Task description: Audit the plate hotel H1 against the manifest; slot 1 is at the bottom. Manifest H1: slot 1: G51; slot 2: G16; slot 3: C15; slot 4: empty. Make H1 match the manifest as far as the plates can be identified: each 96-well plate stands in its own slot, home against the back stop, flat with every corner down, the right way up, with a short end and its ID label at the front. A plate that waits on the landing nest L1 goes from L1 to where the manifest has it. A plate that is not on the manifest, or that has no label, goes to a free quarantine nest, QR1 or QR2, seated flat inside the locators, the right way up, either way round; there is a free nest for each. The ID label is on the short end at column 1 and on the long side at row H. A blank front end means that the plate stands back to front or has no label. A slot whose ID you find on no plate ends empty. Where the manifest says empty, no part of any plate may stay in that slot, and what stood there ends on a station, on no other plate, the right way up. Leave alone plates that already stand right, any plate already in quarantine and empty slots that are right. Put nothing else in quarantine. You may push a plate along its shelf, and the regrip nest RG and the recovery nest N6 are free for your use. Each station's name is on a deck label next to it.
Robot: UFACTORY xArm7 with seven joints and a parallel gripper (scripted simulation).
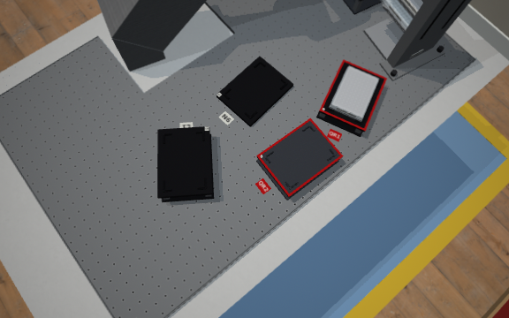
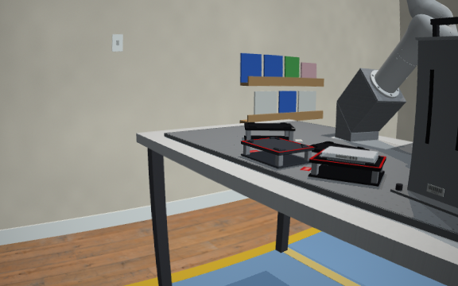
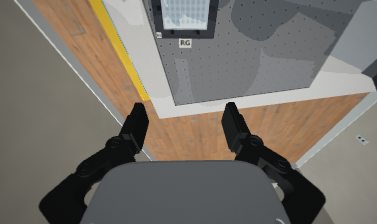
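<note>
Right now the regrip nest RG is 100 mm ahead of my hand, 20 mm to the right of it and 210 mm below it. Round my hand: handle 360 mm ahead, 80 mm to the right, 70 mm above; RG deck label 270 mm below; H1 deck label 250 mm ahead, 40 mm to the left, 270 mm below.
</note>
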